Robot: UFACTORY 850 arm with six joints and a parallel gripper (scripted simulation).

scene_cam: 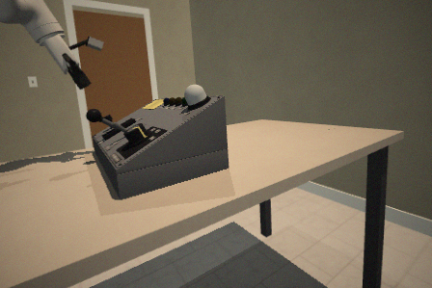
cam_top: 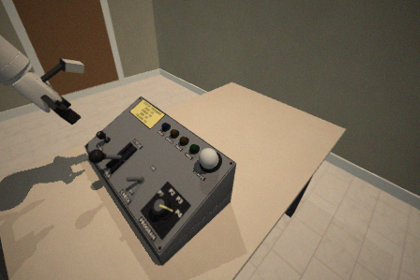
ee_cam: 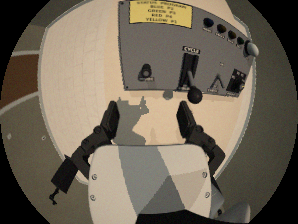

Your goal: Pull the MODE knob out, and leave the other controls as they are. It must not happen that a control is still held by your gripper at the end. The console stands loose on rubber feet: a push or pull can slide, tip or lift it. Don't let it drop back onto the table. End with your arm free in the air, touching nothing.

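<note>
Now: hand 13 cm above the mode knob, 6 cm short of it and 1 cm to the right of it. From my hand the other things lie so: toggle: 22 cm to the right, 14 cm below, 10 cm ahead; then black ball lever: 12 cm below, 11 cm to the right, 6 cm ahead; then grey sloped console: 16 cm to the right, 16 cm below, 12 cm ahead.
</note>
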